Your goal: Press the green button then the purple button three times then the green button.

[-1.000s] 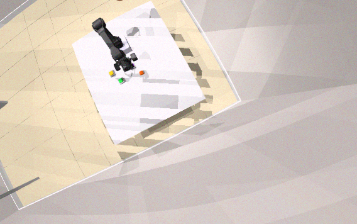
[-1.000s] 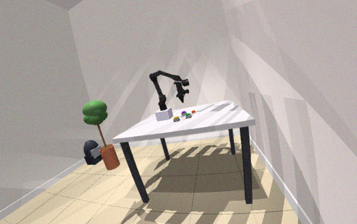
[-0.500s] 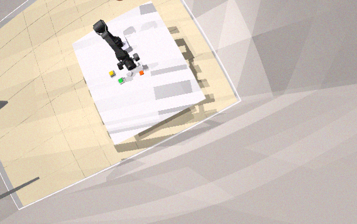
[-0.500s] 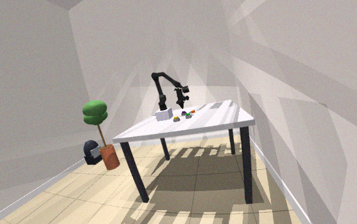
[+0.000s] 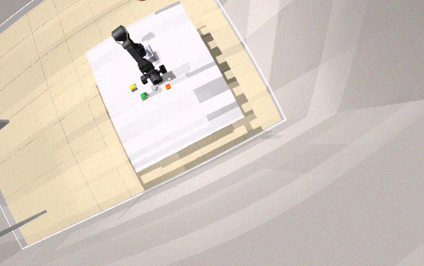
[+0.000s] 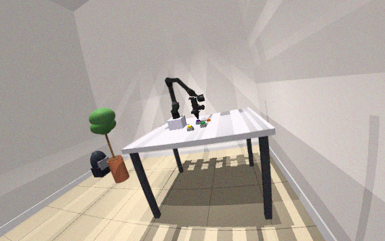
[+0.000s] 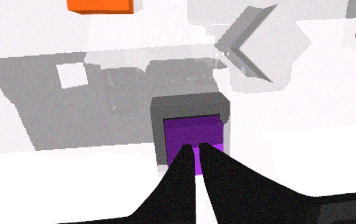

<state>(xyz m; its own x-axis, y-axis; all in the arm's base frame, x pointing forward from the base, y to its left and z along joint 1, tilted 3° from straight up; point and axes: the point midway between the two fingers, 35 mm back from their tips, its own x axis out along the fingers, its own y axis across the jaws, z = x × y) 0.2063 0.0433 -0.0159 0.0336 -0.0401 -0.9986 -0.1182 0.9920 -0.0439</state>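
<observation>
My gripper tip is 8 cm short of the green button, 14 cm to the left of it and 1 cm above it. From my gripper tip the other things lie so: orange block: 8 cm ahead, 5 cm to the left, 4 cm below; then grey block: 5 cm ahead, 5 cm to the right, 4 cm below; then purple button: 1 cm below.
</observation>
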